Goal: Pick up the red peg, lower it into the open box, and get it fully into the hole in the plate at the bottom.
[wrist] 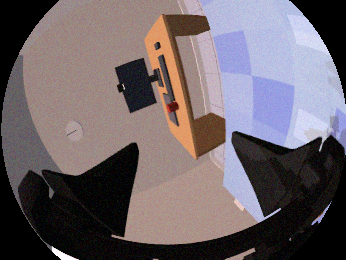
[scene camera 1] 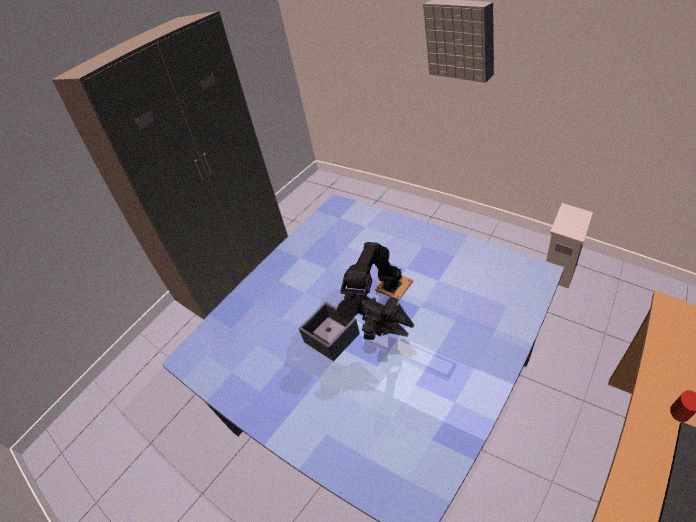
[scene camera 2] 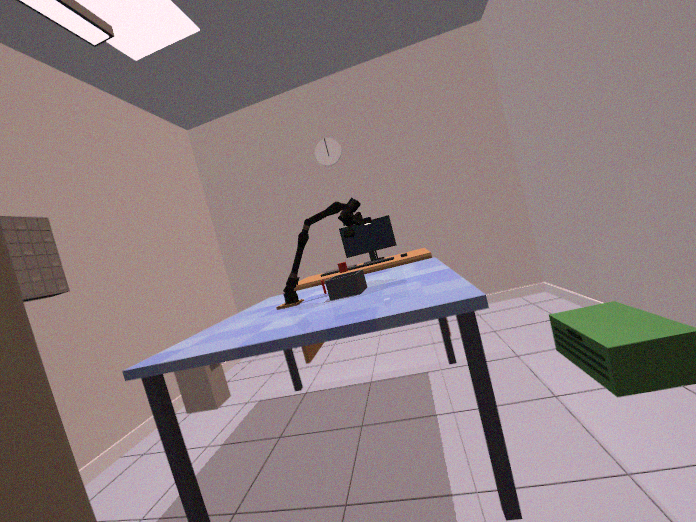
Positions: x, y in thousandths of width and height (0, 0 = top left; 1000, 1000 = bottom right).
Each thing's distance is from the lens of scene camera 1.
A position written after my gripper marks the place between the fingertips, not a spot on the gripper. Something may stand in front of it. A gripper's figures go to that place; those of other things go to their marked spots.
my gripper (scene camera 1: 590, 635): 130 cm
dark box (scene camera 1: 505, 635): 168 cm
